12 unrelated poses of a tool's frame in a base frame.
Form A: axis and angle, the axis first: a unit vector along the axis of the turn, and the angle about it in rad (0 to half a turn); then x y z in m.
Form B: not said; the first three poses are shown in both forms.
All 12 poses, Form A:
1: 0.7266, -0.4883, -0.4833, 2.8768, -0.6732, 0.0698, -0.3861
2: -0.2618, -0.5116, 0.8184, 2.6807, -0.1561, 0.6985, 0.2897
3: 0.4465, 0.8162, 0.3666, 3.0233, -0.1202, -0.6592, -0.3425
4: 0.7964, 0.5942, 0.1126, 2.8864, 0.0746, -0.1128, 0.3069
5: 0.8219, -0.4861, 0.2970, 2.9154, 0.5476, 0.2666, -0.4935
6: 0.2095, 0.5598, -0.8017, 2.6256, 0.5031, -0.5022, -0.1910
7: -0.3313, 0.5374, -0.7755, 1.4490, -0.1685, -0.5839, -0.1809
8: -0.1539, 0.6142, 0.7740, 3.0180, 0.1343, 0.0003, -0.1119
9: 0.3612, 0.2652, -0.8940, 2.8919, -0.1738, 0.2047, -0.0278
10: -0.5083, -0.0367, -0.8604, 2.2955, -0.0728, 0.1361, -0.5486
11: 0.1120, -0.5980, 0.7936, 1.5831, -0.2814, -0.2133, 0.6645
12: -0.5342, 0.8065, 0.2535, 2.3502, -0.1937, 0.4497, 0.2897
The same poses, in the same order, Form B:
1: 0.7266, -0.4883, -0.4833, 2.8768, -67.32, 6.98, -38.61
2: -0.2618, -0.5116, 0.8184, 2.6807, -15.61, 69.85, 28.97
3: 0.4465, 0.8162, 0.3666, 3.0233, -12.02, -65.92, -34.25
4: 0.7964, 0.5942, 0.1126, 2.8864, 7.46, -11.28, 30.69
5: 0.8219, -0.4861, 0.2970, 2.9154, 54.76, 26.66, -49.35
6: 0.2095, 0.5598, -0.8017, 2.6256, 50.31, -50.22, -19.10
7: -0.3313, 0.5374, -0.7755, 1.4490, -16.85, -58.39, -18.09
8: -0.1539, 0.6142, 0.7740, 3.0180, 13.43, 0.03, -11.19
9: 0.3612, 0.2652, -0.8940, 2.8919, -17.38, 20.47, -2.78
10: -0.5083, -0.0367, -0.8604, 2.2955, -7.28, 13.61, -54.86
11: 0.1120, -0.5980, 0.7936, 1.5831, -28.14, -21.33, 66.45
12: -0.5342, 0.8065, 0.2535, 2.3502, -19.37, 44.97, 28.97
